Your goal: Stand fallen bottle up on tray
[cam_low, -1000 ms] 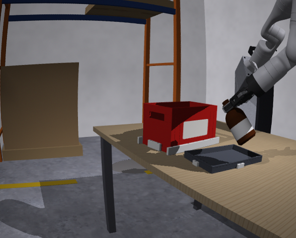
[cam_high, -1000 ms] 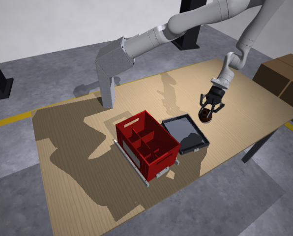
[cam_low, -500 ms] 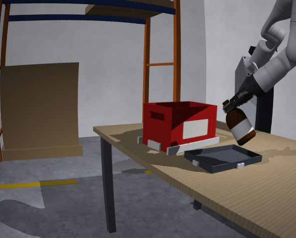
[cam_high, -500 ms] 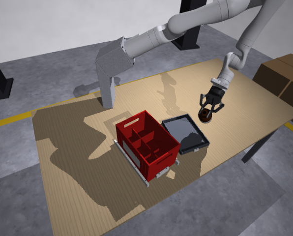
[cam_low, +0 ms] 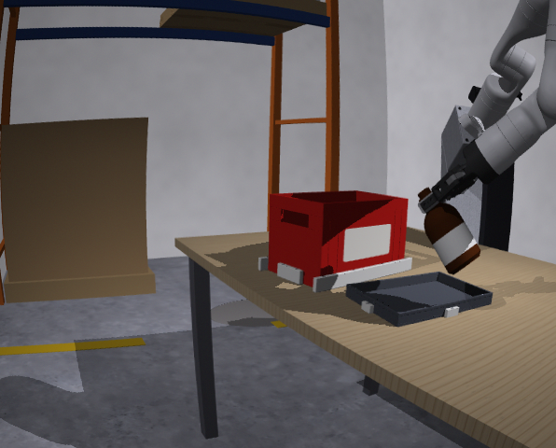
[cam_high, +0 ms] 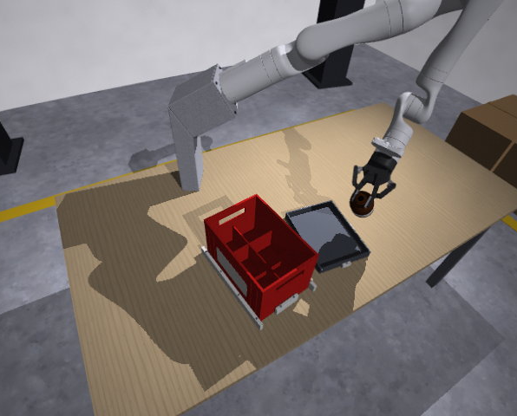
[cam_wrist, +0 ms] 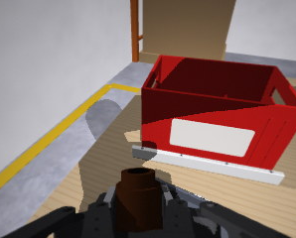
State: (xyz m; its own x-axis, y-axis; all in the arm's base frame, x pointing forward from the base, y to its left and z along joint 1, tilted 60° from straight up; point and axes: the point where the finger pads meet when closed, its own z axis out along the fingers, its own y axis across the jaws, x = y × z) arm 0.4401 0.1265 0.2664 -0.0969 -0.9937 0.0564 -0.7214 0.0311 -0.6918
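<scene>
Right now the brown bottle is 40 mm below my hand, 30 mm to the left of it and 20 mm behind it. From my hand the other things lie so: dark grey tray 190 mm below, 50 mm to the right, 40 mm behind; then red crate 330 mm to the right, 120 mm below, 20 mm ahead.
</scene>
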